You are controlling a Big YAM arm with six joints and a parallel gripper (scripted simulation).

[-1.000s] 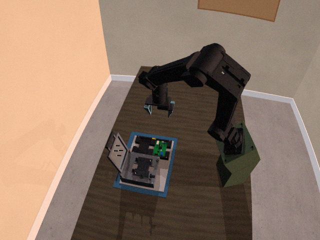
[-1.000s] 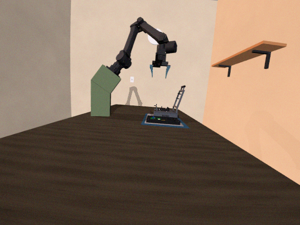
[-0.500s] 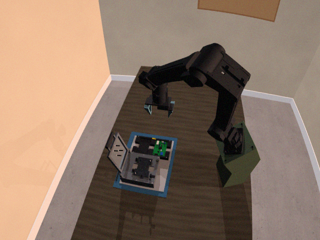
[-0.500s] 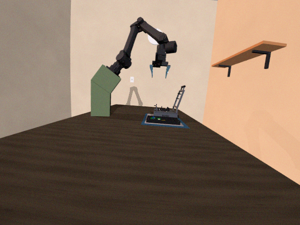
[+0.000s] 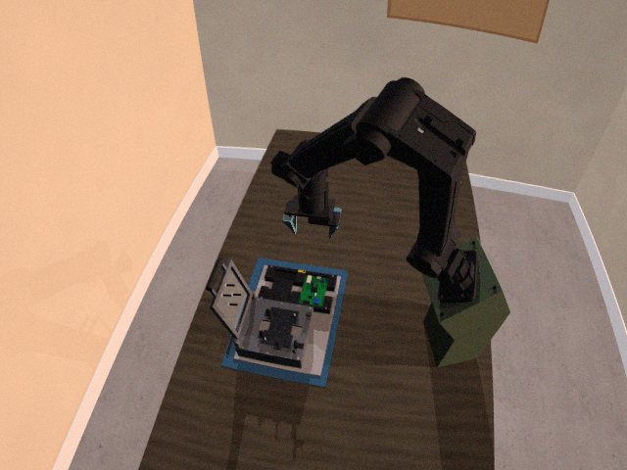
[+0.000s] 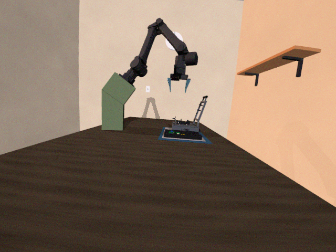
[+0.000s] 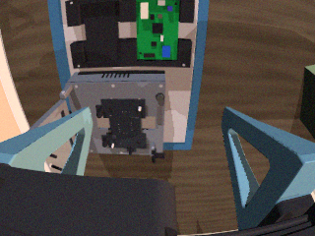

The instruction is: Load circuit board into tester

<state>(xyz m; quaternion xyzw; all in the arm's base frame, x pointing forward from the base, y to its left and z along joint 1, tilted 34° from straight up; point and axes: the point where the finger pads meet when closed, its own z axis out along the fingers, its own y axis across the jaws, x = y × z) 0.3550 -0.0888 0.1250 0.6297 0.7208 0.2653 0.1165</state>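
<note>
Now: hand 26 cm above the green circuit board. Also, from my hand: black latch hook: 5 cm behind, 22 cm to the left, 19 cm below; then tester lid: 15 cm ahead, 20 cm to the left, 9 cm below.
</note>
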